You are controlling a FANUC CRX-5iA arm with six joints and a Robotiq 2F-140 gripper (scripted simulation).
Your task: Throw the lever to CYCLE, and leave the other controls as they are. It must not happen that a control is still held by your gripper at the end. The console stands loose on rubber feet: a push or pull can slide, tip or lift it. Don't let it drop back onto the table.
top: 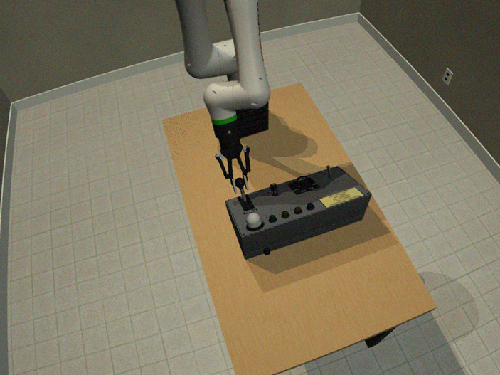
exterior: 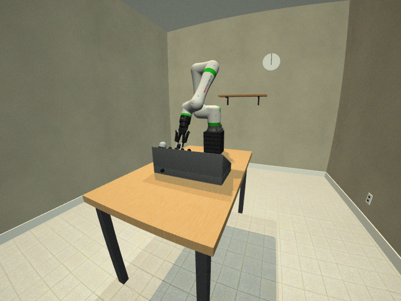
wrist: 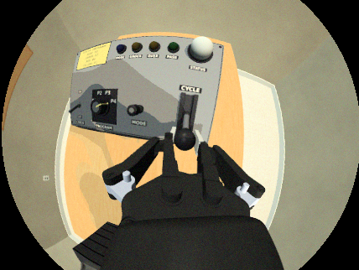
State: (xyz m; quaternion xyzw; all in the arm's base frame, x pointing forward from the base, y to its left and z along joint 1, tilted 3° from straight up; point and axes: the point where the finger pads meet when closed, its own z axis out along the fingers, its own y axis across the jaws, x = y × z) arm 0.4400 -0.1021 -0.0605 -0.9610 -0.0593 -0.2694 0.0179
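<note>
The lever lies 30 mm ahead of my hand and 20 mm below it. The rest, counted from my hand: dark grey console (70 mm ahead, 190 mm to the left, 50 mm below); then black rotary selector (30 mm ahead, 230 mm to the left, 30 mm below); then small black toggle (40 mm ahead, 130 mm to the left, 20 mm below).
</note>
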